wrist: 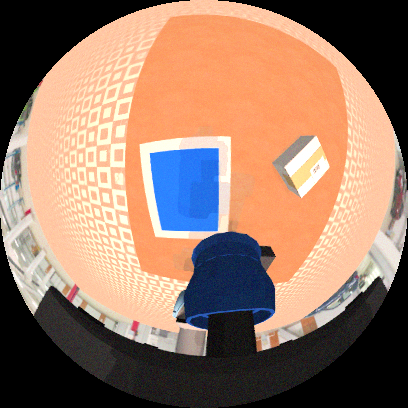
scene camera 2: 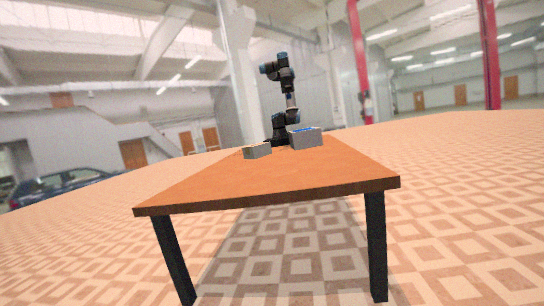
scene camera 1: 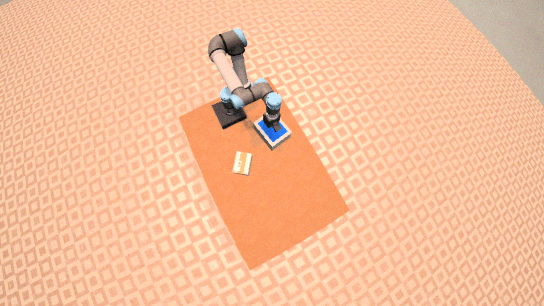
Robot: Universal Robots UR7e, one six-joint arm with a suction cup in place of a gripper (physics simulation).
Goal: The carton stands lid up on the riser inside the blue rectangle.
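Places are measured from the arm's base along level axes (x left, y down, z back), in metres.
Pixels of known places: hand at its tool point: (wrist: 226,260) (scene camera 2: 289,98); arm's base at its link origin: (scene camera 2: 280,137) (scene camera 1: 231,107).
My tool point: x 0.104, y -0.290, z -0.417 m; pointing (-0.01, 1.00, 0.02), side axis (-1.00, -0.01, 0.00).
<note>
For each thing: its middle in the pictures, then the offset to it from my tool point. Level surfaces: height alone.
- carton at the middle of its body: (wrist: 302,163) (scene camera 2: 257,150) (scene camera 1: 242,163) dz -0.042, dx -0.283, dy +0.309 m
- grey riser at the middle of its body: (wrist: 188,186) (scene camera 2: 304,137) (scene camera 1: 272,130) dz +0.050, dx +0.065, dy +0.291 m
- blue rectangle at the middle of its body: (wrist: 184,194) (scene camera 2: 303,129) (scene camera 1: 272,127) dz +0.050, dx +0.065, dy +0.231 m
- orange-brown table at its surface level: dy +0.351 m
The carton (scene camera 1: 242,163) (scene camera 2: 257,150) (wrist: 305,167) stands on the table, apart from the riser. Its top shows white with a tan tape band and a barcode label. The grey riser (scene camera 2: 312,140) (wrist: 152,200) has a pale rim around the blue rectangle (scene camera 1: 268,131) (scene camera 2: 302,130) (wrist: 172,190) on its top, and no carton stands on it. My suction cup (scene camera 2: 288,96) (wrist: 226,245) is dark blue, carries nothing and hangs above the riser. In scene camera 1 the wrist hides the cup and part of the riser.
The orange-brown table (scene camera 1: 280,200) (scene camera 2: 280,180) (wrist: 240,75) carries both objects. The arm's dark base plate (scene camera 1: 229,119) stands at one end of the table, beside the riser. The arm's shadow falls across the riser and the table beside it.
</note>
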